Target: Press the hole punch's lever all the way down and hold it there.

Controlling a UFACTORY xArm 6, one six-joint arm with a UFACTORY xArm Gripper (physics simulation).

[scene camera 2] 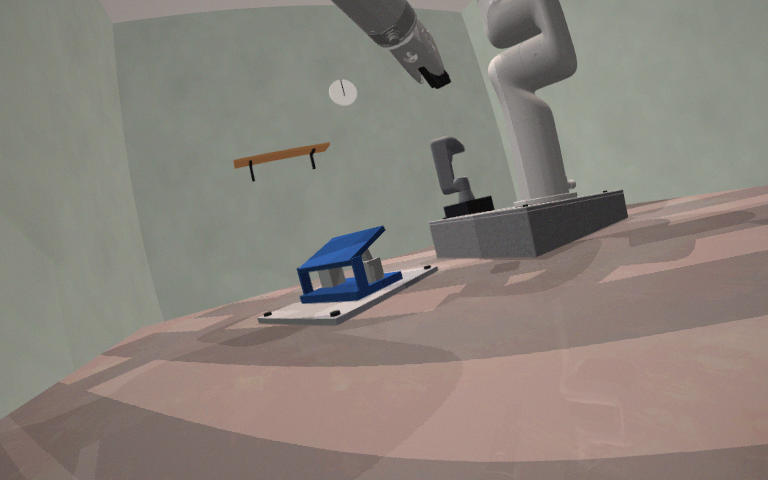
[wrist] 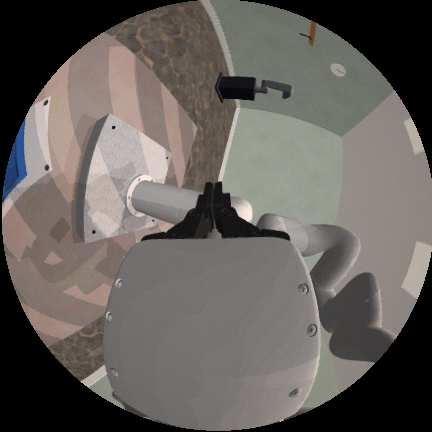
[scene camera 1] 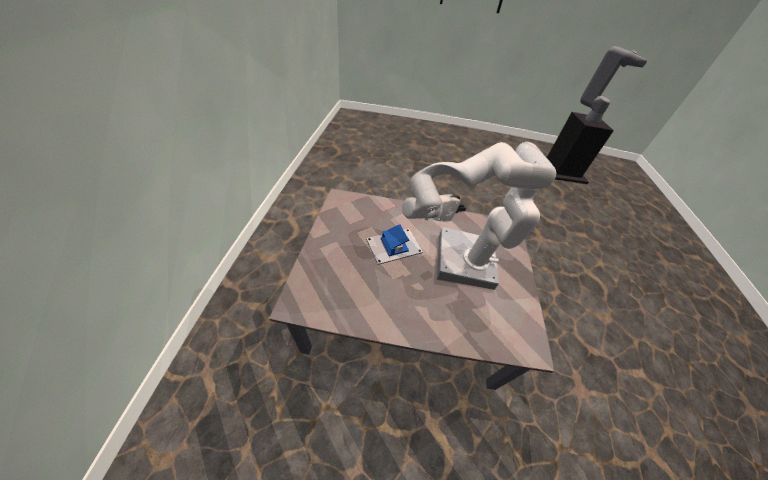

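Pixels of known places: gripper, fingertip midpoint: [scene camera 2: 443, 82] [wrist: 214, 193] [scene camera 1: 463, 207]; arm's base, origin of the base link: [scene camera 2: 545, 202] [wrist: 140, 195] [scene camera 1: 476, 259].
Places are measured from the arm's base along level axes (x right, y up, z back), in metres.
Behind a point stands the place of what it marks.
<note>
The blue hole punch [scene camera 1: 394, 240] {x 0.062, y 0.009, z -0.396 m} [scene camera 2: 357, 283] {x 0.017, y -0.034, z -0.407 m} [wrist: 15, 162] stands on a light plate [scene camera 1: 376, 254] {x 0.017, y -0.055, z -0.476 m} [scene camera 2: 305, 312] {x 0.047, y -0.055, z -0.477 m} [wrist: 40, 135] with dark screws at its corners. Its lever [scene camera 2: 342, 246] {x 0.085, y 0.015, z -0.389 m} is a blue slanted flap, tilted up, with its raised end towards the robot's base. Grey blocks show under the lever. In the wrist view part of the punch shows at the left edge. My gripper [scene camera 1: 462, 208] {x 0.055, y 0.262, z -0.134 m} [scene camera 2: 441, 82] {x 0.055, y 0.262, z -0.134 m} [wrist: 214, 193] {x 0.055, y 0.262, z -0.134 m} is shut and empty. It hangs well above the table, between the punch and the robot's base, apart from the lever, with its fingers pointing towards the base side.
The robot's own grey base block [scene camera 1: 455, 271] {x -0.085, y 0.005, z -0.113 m} [scene camera 2: 481, 240] {x 0.024, y -0.033, z -0.172 m} [wrist: 107, 175] {x 0.051, y 0.009, z -0.119 m} stands on the table [scene camera 1: 339, 305] {x -0.269, y -0.063, z -0.610 m} beside the punch's plate. A second grey arm on a black pedestal [scene camera 1: 580, 147] [wrist: 237, 88] stands on the floor beyond the table. An orange shelf [scene camera 2: 282, 154] and a round clock [scene camera 2: 343, 92] are on the wall.
</note>
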